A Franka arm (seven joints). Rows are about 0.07 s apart.
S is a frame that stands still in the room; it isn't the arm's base.
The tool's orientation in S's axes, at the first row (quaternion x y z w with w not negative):
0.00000, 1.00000, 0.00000, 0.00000
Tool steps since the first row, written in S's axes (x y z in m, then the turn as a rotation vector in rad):
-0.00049, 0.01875, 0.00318, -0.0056, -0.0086, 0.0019
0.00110, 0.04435, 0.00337, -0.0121, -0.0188, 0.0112
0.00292, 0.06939, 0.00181, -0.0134, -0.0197, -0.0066
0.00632, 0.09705, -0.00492, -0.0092, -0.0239, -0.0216
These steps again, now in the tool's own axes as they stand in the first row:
0.00049, 0.01875, -0.00318, 0.0056, -0.0086, -0.0019
-0.00110, 0.04435, -0.00337, 0.0121, -0.0188, -0.0112
-0.00292, 0.06939, -0.00181, 0.0134, -0.0197, 0.0066
-0.00632, 0.09705, 0.00492, 0.0092, -0.0239, 0.0216

